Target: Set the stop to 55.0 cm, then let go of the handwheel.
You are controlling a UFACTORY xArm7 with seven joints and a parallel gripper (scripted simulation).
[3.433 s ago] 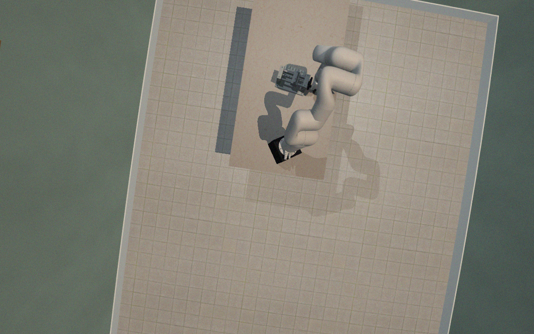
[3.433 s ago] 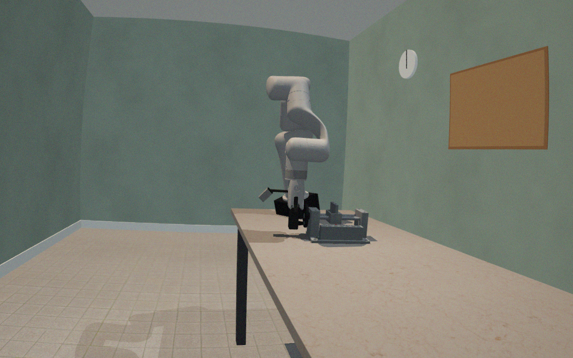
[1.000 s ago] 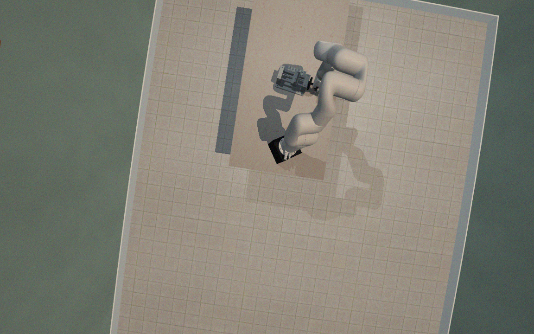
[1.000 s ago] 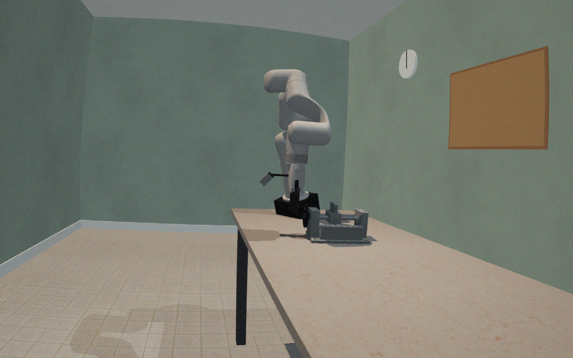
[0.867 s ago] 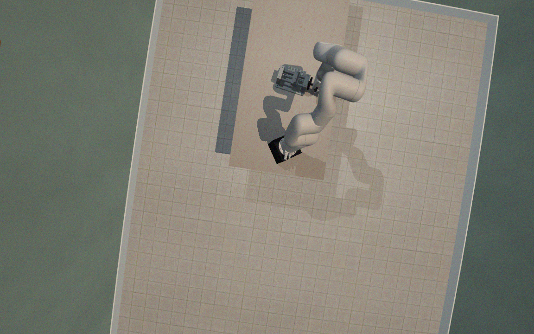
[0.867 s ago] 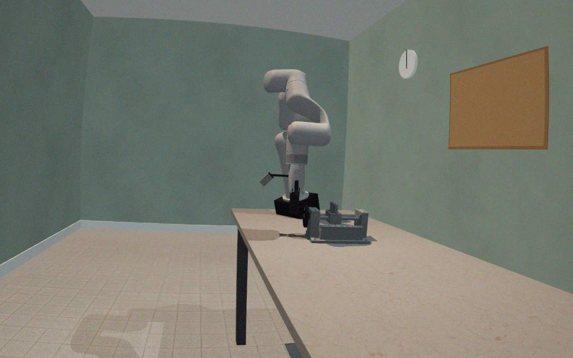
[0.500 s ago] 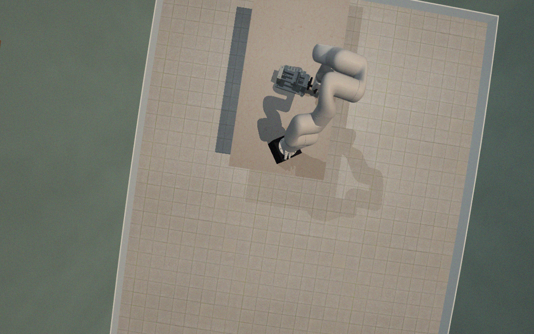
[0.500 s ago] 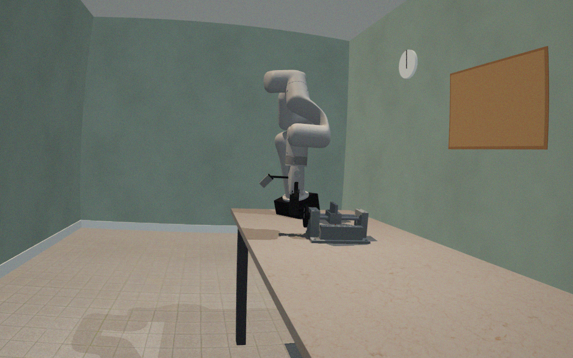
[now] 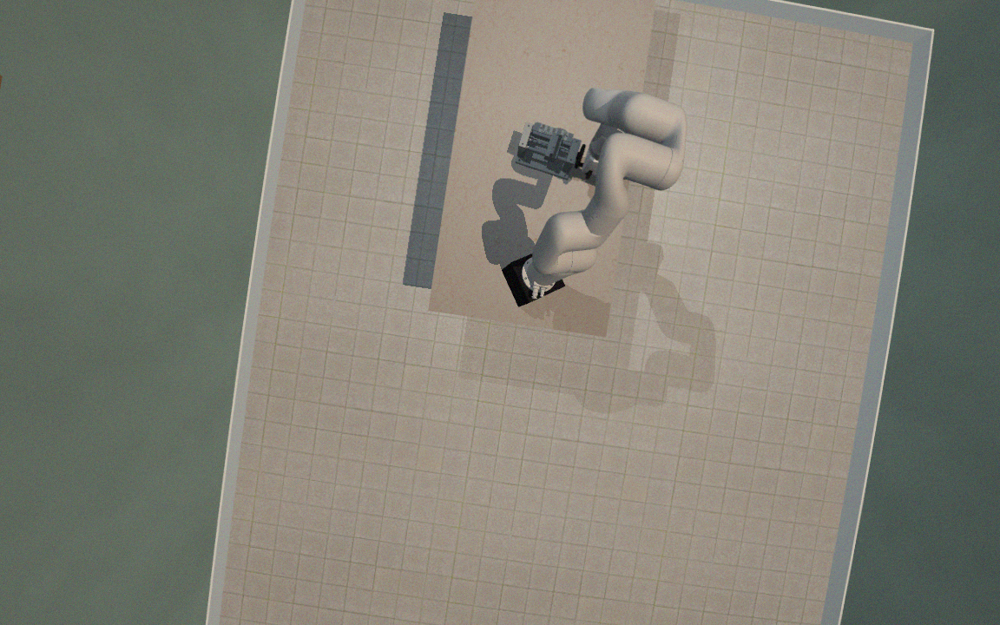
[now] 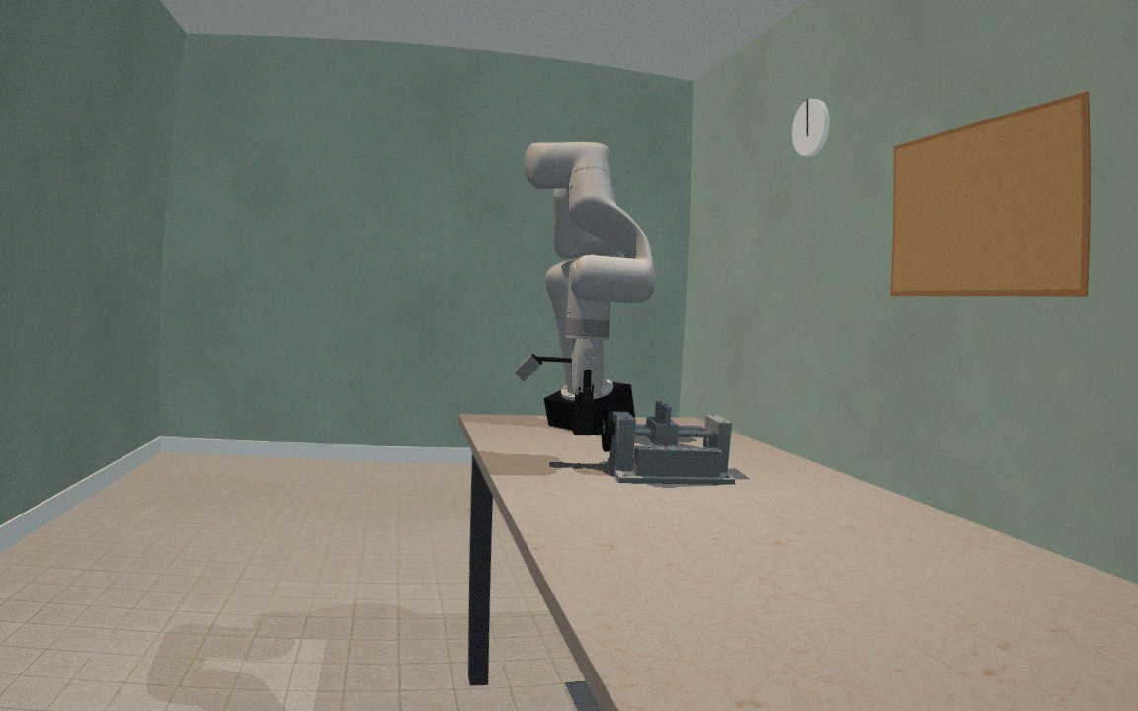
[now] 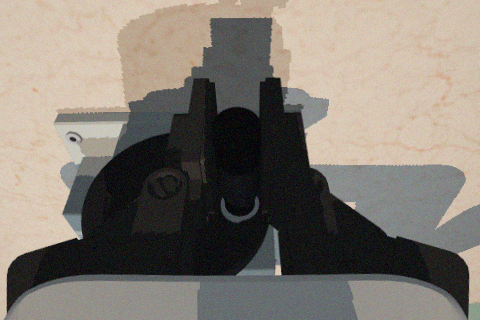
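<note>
My hand is 6 cm short of the stop block, 13 cm to the right of it and 1 cm below it. Round my hand: crank handle (1 cm to the left); black handwheel (1 cm ahead, 2 cm to the left).
</note>
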